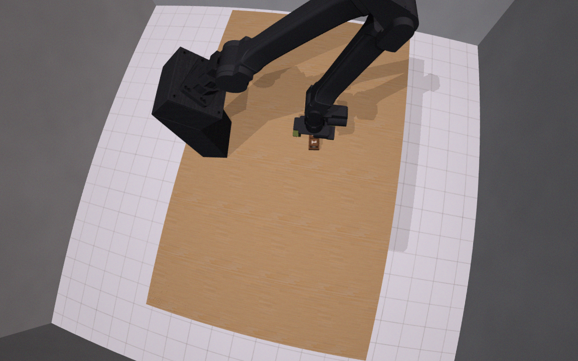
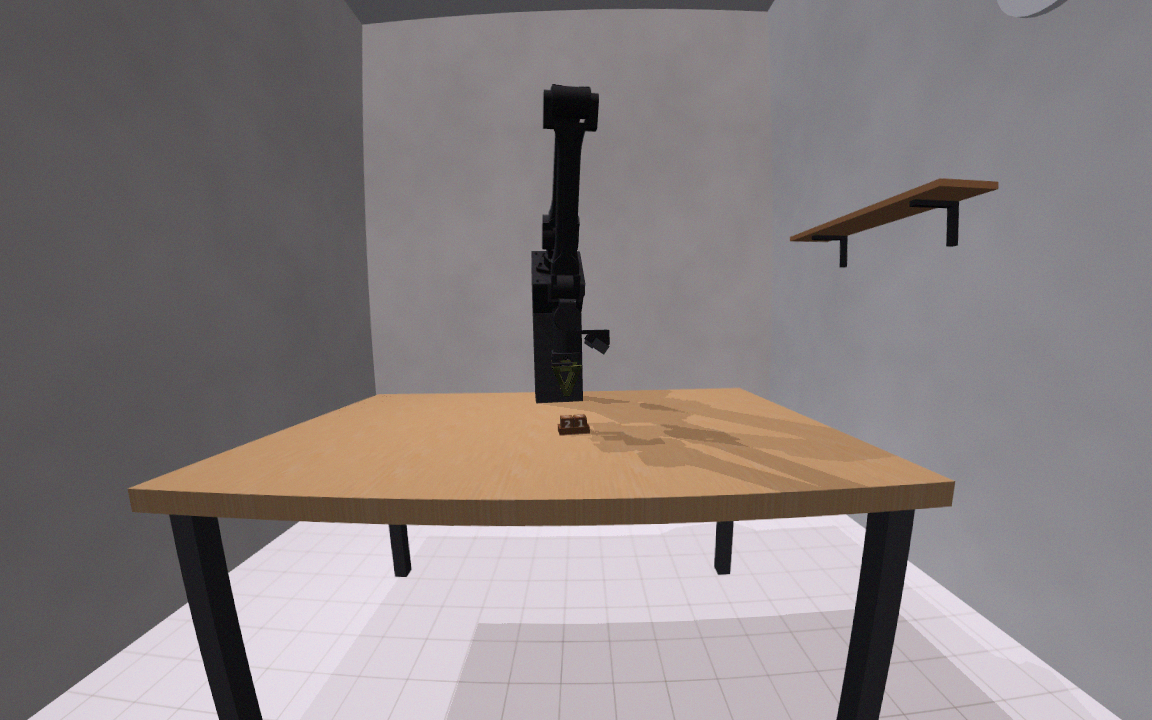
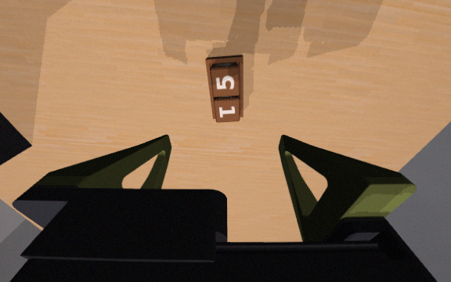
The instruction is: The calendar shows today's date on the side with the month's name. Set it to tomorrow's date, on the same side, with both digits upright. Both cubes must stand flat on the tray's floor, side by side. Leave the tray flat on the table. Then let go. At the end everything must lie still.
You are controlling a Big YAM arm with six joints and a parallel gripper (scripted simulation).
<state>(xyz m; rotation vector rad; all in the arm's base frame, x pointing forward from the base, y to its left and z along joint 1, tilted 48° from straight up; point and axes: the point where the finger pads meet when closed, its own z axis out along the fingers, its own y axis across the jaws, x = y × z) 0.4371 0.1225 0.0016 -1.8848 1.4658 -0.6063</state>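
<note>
Now: the cube 80 mm below my hand. The rest, counted from my hand: brown calendar tray: 10 mm behind, 10 mm to the left, 100 mm below.
</note>
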